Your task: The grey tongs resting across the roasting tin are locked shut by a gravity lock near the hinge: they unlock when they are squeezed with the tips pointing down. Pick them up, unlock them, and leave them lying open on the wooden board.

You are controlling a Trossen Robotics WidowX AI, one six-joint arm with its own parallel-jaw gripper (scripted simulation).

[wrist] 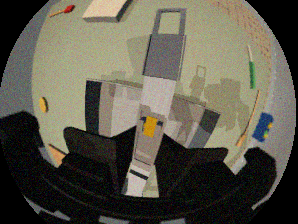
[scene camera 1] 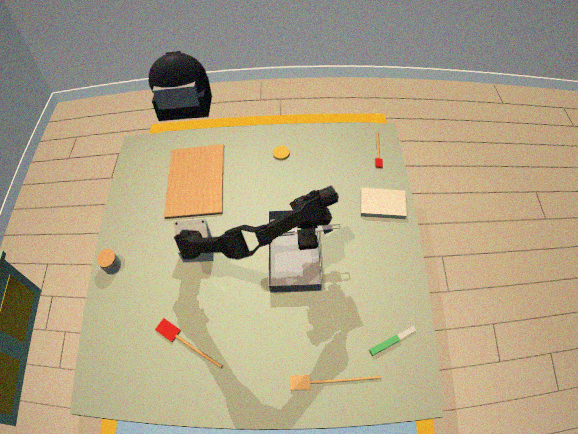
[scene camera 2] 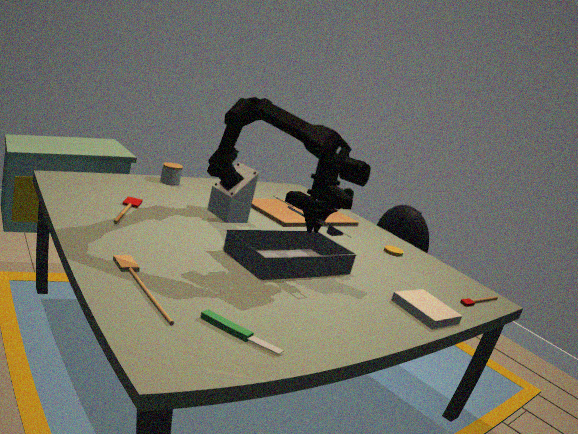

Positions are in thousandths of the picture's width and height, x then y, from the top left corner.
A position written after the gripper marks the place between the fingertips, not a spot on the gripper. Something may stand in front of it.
In view: the gripper (scene camera 2: 541,536), a white block (scene camera 1: 660,469) and a green knife (scene camera 2: 420,768).
The gripper shows as well in the wrist view (wrist: 492,578).
